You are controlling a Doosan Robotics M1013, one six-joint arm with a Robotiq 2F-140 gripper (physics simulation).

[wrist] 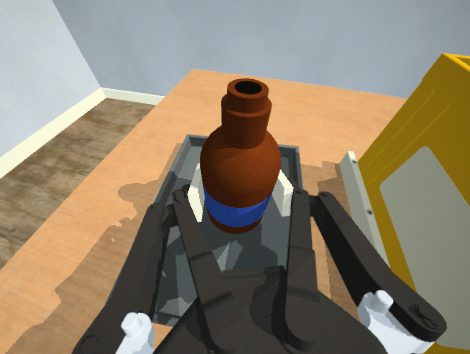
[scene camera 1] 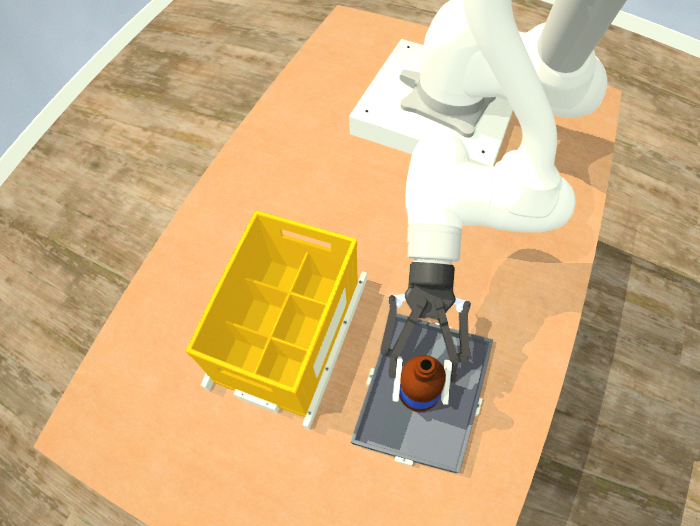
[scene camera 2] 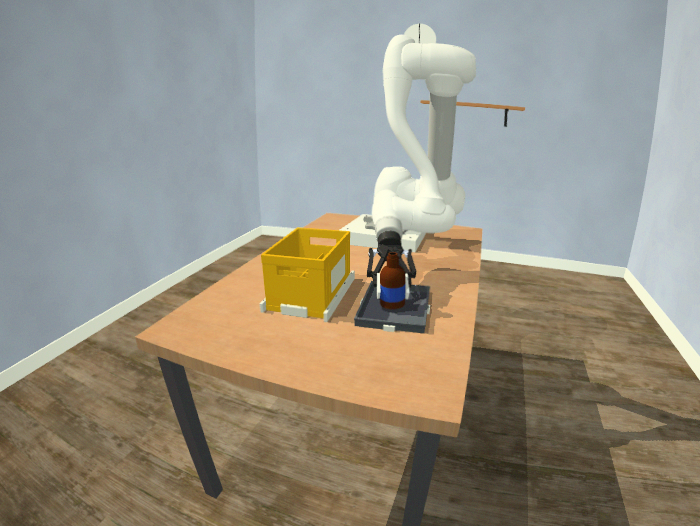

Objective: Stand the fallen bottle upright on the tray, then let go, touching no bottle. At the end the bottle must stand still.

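Observation:
One brown bottle with a blue label stands upright, neck up, between the fingertips. My gripper is shut on the bottle, with a white fingertip pad on each side of its body. The bottle's base is inside the outline of the dark grey tray, near its middle. Whether the base touches the tray floor or hangs slightly above it I cannot tell.
A yellow crate with empty compartments stands beside the tray, on the left in both scene views. A white rail runs along its tray side. The robot's white base plate is at the back of the table.

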